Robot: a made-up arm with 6 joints.
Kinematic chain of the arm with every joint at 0, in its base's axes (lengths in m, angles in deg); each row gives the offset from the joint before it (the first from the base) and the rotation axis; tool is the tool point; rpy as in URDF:
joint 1: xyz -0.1 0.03 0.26 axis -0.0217 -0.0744 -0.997
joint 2: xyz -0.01 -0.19 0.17 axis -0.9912 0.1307 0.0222
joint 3: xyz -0.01 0 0.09 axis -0.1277 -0.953 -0.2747
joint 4: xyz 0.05 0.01 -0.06 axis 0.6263 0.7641 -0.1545
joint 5: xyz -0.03 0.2 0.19 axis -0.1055 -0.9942 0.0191
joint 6: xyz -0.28 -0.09 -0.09 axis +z
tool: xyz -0.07 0.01 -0.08 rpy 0 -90 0
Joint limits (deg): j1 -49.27..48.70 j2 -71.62..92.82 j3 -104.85..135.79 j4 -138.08..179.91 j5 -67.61..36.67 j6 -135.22..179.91
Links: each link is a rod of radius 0.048 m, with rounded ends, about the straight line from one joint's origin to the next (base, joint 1, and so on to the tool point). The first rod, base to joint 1, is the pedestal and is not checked.
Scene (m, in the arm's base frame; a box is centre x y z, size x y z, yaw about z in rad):
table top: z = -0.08
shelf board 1: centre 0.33 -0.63 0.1 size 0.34 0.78 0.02 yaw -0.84
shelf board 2: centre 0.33 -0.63 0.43 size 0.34 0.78 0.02 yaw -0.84
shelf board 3: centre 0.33 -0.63 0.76 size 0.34 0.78 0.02 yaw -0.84
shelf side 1: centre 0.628 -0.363 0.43 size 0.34 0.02 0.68 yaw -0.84
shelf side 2: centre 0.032 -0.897 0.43 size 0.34 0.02 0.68 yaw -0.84
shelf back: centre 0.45 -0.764 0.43 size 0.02 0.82 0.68 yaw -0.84
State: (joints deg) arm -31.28 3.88 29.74 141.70 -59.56 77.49
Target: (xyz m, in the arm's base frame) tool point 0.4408 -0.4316 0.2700
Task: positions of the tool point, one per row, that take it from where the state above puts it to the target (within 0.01 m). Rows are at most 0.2 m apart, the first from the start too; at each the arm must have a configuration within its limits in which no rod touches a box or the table.
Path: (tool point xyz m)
1: 0.2401 -0.4537 0.6656
2: 0.1140 -0.3928 0.7184
3: 0.0320 -0.3019 0.7211
4: -0.0105 -0.2180 0.6754
5: 0.0243 -0.2976 0.6492
6: 0.0864 -0.3544 0.5847
7: 0.1627 -0.3687 0.4902
8: 0.2317 -0.3301 0.3794
9: 0.2704 -0.2415 0.2700
10: 0.3084 -0.3022 0.2434
11: 0.3470 -0.3556 0.2309
12: 0.3912 -0.3988 0.2375
13: 0.4408 -0.4316 0.2700

